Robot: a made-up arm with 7 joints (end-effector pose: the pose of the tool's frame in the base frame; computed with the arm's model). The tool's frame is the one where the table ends.
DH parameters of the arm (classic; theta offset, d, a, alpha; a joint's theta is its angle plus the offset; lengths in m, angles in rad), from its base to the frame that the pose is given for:
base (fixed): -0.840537 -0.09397 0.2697 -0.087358
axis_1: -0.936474 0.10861 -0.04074 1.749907
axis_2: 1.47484 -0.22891 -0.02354 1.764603
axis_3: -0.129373 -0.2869 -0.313 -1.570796
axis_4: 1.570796 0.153 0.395 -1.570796
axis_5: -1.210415 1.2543 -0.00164 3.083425
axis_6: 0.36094 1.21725 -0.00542 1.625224
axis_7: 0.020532 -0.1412 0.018 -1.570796
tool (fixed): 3.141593 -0.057 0 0
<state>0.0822 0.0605 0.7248 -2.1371 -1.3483 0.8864 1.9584</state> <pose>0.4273 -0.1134 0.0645 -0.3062 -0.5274 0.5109 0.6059</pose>
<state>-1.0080 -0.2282 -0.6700 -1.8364 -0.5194 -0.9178 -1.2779</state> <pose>0.4597 -0.0554 0.0643 0.4114 -0.1993 -0.8669 0.1987</pose>
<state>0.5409 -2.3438 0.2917 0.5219 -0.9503 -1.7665 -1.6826</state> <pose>0.1508 -0.1275 0.6547 0.4013 -0.1746 -0.6394 0.6322</pose>
Working (the frame after each row of the table, in the pose's form):
after base (fixed): 0.1799 -0.2009 -0.0940 -0.0399 0.0178 -0.4076 0.9121
after axis_1: 0.1735 -0.1562 0.0129 0.5976 -0.4381 -0.3785 0.5546
after axis_2: 0.3815 -0.0660 0.0527 -0.7271 0.5381 0.2538 0.3426
after axis_3: 0.3398 -0.0899 0.4746 0.7085 -0.2224 -0.6195 0.2547
after axis_4: 0.1620 -0.2429 0.8273 -0.3546 -0.4489 -0.5758 0.5841
after axis_5: 0.0176 0.9249 1.2616 0.2261 0.8014 -0.5011 0.2357
after axis_6: 0.2055 -0.1805 0.7878 -0.3421 0.1327 -0.9178 0.1518
after axis_7: 0.1090 -0.1437 0.6899 -0.1746 -0.4013 0.6322 0.6394

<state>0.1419 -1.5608 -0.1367 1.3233 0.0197 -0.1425 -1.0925</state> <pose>0.0957 0.3218 0.2029 0.1250 -0.6201 -0.0255 0.7740</pose>
Working (the frame after each row of the table, in the pose's form):
after base (fixed): 0.1799 -0.2009 -0.0940 -0.0399 0.0178 -0.4076 0.9121
after axis_1: 0.1895 -0.1540 0.0117 0.4965 -0.5587 -0.4679 0.4716
after axis_2: 0.4177 -0.1430 0.0391 -0.6787 0.7178 -0.1046 0.1150
after axis_3: 0.2672 0.1614 0.2939 0.6138 -0.5235 -0.3553 0.4722
after axis_4: 0.0187 0.5037 0.3175 0.6043 0.7767 0.1761 0.0233
after axis_5: 0.3325 0.8112 -0.8574 -0.1198 -0.1612 0.9777 0.0613
after axis_6: 0.0284 0.4456 0.2632 -0.1272 0.6093 0.7797 0.0679
after axis_7: 0.0406 0.3125 0.2142 -0.6201 -0.1250 0.7740 0.0255

